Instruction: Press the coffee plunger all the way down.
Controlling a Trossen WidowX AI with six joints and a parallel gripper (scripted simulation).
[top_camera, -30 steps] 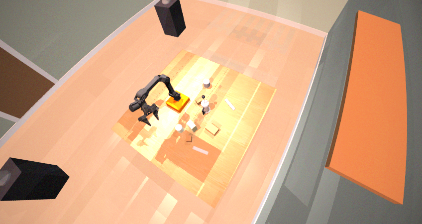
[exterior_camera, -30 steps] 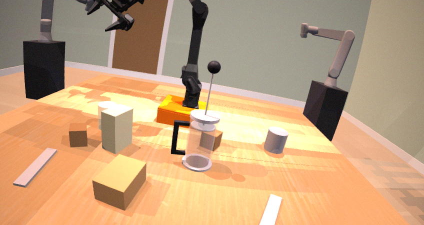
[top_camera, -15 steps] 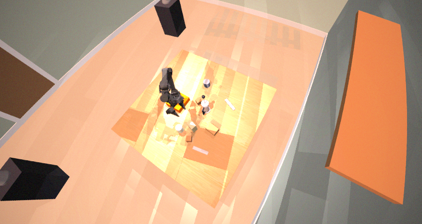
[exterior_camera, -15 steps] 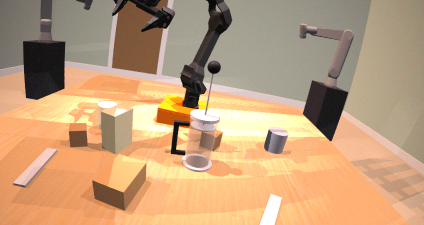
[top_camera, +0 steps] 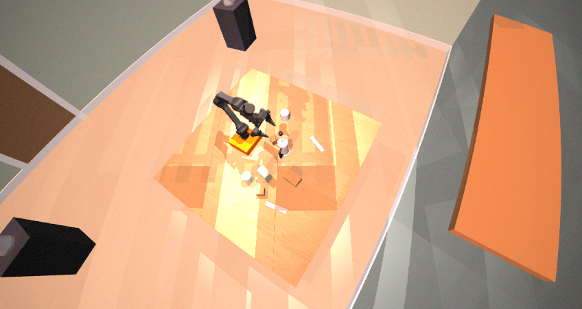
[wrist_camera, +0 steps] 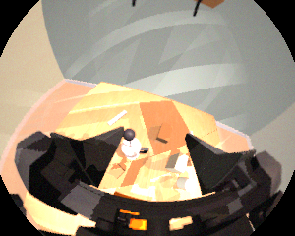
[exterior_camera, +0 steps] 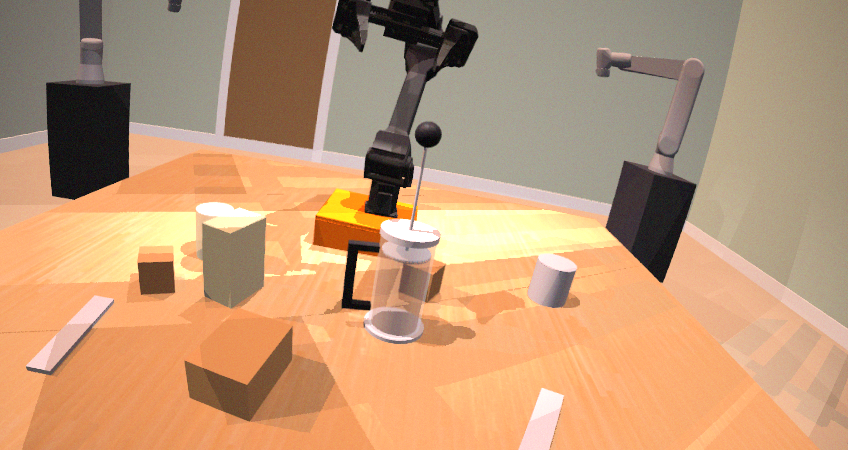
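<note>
Right now my gripper tip is 20 mm short of the glass coffee press, 30 mm to the right of it and 210 mm above it. Also, from my gripper tip: tan box: 170 mm ahead, 120 mm to the right, 320 mm below; grey cylinder: 110 mm behind, 320 mm to the left, 310 mm below; cream block: 10 mm behind, 180 mm to the right, 290 mm below.
</note>
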